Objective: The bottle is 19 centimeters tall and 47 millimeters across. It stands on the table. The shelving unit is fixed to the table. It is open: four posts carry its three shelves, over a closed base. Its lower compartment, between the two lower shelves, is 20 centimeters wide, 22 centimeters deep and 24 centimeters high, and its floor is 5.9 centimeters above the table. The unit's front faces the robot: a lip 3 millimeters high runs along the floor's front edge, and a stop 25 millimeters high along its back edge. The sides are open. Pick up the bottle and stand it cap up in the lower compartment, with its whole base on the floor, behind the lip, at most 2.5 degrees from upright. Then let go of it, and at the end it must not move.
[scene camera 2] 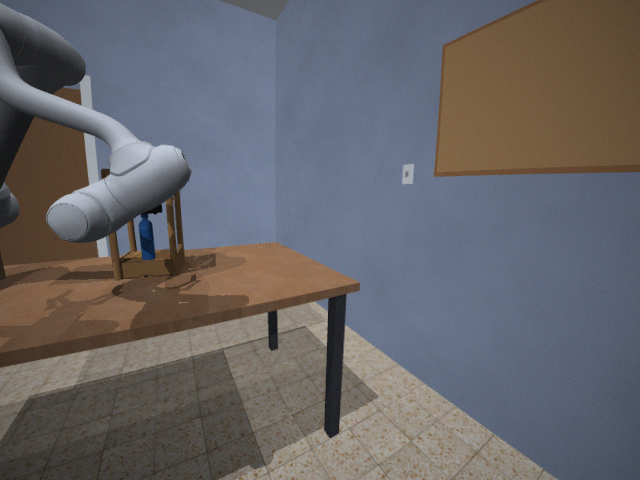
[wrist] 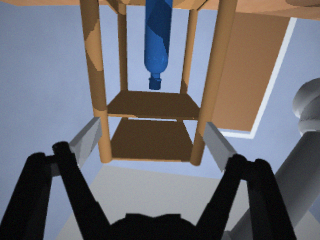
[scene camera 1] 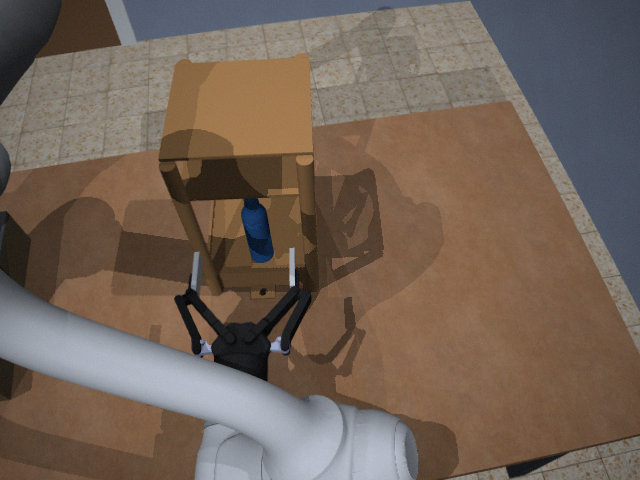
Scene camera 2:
wooden shelving unit: 168,261
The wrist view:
my gripper: 153,128
wooden shelving unit: 133,140
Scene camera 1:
my gripper: 245,254
blue bottle: 254,215
wooden shelving unit: 245,121
